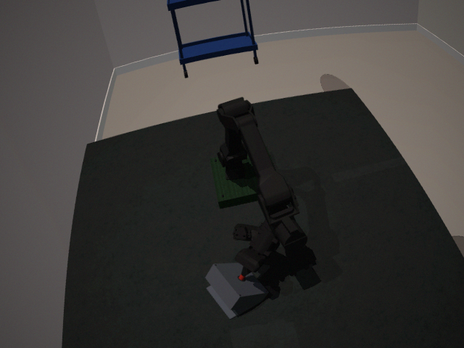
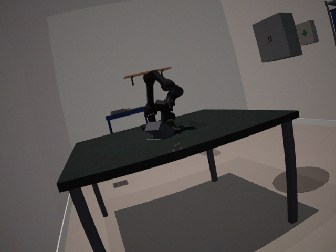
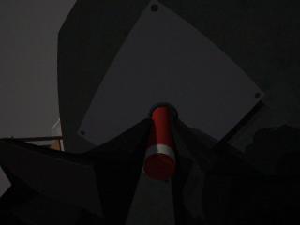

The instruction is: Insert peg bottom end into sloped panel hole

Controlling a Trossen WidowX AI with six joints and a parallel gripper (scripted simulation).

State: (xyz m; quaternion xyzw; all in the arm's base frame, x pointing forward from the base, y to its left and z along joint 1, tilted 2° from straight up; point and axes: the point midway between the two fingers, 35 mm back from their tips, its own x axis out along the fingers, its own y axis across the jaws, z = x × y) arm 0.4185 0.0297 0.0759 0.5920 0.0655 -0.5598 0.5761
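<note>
Now: the grey sloped panel 1 cm ahead of my gripper tip, 2 cm to the right of it and 3 cm below it. From my gripper tip the other things lie so: round red peg (1 cm behind, 1 cm to the left, 1 cm above).
</note>
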